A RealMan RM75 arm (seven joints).
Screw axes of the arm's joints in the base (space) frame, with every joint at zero. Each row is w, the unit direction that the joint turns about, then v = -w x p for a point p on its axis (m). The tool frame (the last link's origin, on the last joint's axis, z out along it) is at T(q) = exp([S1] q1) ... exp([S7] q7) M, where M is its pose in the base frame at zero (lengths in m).
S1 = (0, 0, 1, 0, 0, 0)
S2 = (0, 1, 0, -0.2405, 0, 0)
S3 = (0, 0, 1, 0, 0, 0)
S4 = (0, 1, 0, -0.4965, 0, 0)
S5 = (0, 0, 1, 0, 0, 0)
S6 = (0, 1, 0, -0.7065, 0, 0)
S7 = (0, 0, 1, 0, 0, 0)
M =
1 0 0 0
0 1 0 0
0 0 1 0.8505
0 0 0 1
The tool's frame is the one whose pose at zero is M.
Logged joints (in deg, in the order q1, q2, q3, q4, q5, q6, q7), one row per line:
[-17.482 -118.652 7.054 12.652 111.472 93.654 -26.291]
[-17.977 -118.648 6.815 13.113 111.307 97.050 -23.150]
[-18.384 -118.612 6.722 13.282 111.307 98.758 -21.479]
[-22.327 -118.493 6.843 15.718 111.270 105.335 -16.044]
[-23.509 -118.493 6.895 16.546 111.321 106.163 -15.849]
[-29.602 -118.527 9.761 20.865 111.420 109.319 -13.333]
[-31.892 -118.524 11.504 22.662 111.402 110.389 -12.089]
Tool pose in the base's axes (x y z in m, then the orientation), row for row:
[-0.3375 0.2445 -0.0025 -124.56 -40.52 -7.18]
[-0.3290 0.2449 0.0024 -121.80 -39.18 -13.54]
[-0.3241 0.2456 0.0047 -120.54 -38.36 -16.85]
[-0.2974 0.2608 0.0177 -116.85 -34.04 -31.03]
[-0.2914 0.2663 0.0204 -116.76 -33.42 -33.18]
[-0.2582 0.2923 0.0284 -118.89 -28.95 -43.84]
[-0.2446 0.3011 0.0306 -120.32 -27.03 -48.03]
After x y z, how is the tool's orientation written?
As angles about the fixed x, y, z axes (roll, pitch, yaw), in degrees.
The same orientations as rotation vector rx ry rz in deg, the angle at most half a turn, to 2 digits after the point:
[-120.68 -15.65 -47.94]
[-120.13 -9.32 -49.53]
[-119.86 -5.88 -50.35]
[-118.85 10.11 -53.85]
[-118.91 12.75 -54.51]
[-120.32 28.34 -56.20]
[-120.81 35.02 -56.45]

